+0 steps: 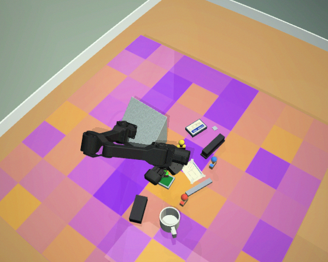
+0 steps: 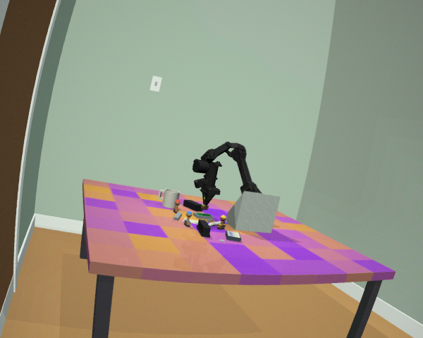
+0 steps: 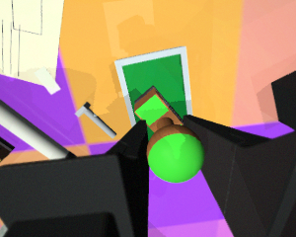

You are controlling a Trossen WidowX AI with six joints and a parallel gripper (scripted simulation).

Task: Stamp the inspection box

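The green ink pad is 6 cm below my gripper tip. From my gripper tip the other things lie so: bolt: 7 cm to the left, 6 cm below; then green-knobbed stamp: right at my gripper tip; then white marker: 12 cm to the left, 6 cm below, 3 cm behind.
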